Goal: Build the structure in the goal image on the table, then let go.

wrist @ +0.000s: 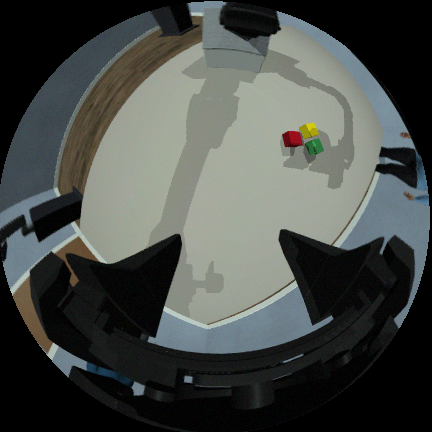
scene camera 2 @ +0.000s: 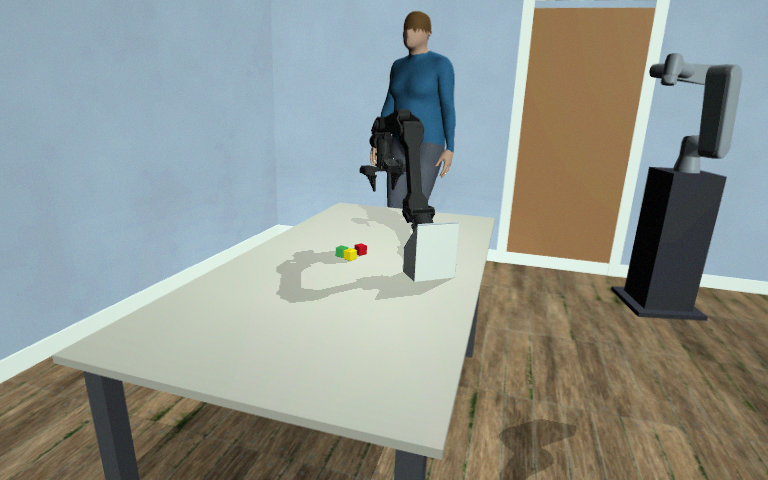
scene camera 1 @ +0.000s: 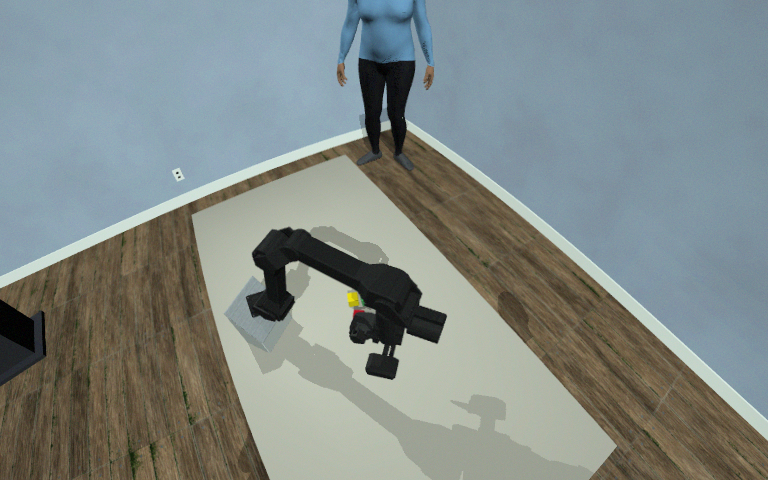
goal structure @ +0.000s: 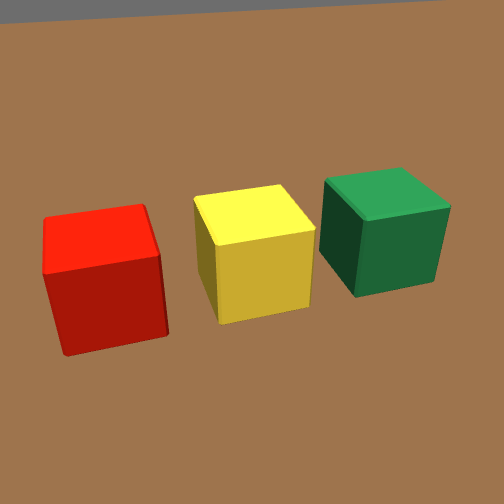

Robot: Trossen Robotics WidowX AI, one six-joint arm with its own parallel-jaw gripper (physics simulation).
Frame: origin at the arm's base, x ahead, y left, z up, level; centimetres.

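Seen in the pictures: gripper, between the fingertips: (wrist: pixel 231 237) (scene camera 2: pixel 383 190) (scene camera 1: pixel 389 350); arm's base, origin of its link: (scene camera 2: pixel 426 234) (scene camera 1: pixel 258 304).
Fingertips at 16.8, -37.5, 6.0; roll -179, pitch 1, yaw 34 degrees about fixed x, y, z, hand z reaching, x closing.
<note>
Pixels of each thing's top centre, then the offset from my fingertips to it, as dx, dy, dz. Level surfaces: height alone.
- red cube, centre of its top: (wrist: pixel 295 137) (scene camera 2: pixel 360 245) +6.2, +20.3, -16.4
- yellow cube, centre of its top: (wrist: pixel 312 128) (scene camera 1: pixel 352 296) (scene camera 2: pixel 350 250) +9.0, +26.6, -16.4
- green cube, centre of its top: (wrist: pixel 317 145) (scene camera 2: pixel 342 247) +12.4, +23.8, -16.4
- table, height of its surface: dz -19.7
A red cube (scene camera 1: pixel 358 312) (scene camera 2: pixel 361 249) (wrist: pixel 292 139), a yellow cube (scene camera 1: pixel 352 298) (scene camera 2: pixel 350 254) (wrist: pixel 309 130) and a green cube (scene camera 2: pixel 341 251) (wrist: pixel 314 147) sit close together on the table (scene camera 1: pixel 305 186) (scene camera 2: pixel 254 339) (wrist: pixel 240 200). In scene camera 1 the arm partly hides the red cube and nearly all of the green one. In the wrist view the cubes lie right of the middle, beyond the fingers. My gripper (scene camera 2: pixel 383 189) (wrist: pixel 231 237) is open and empty, high above the table and away from the cubes.
A grey block (scene camera 1: pixel 257 316) (scene camera 2: pixel 436 251) (wrist: pixel 234 50) stands at the arm's base. A person in light blue (scene camera 1: pixel 386 33) stands beyond the table's far end. A person in dark blue (scene camera 2: pixel 421 96) stands behind the arm. Another robot arm stands on a dark pedestal (scene camera 2: pixel 673 243).
</note>
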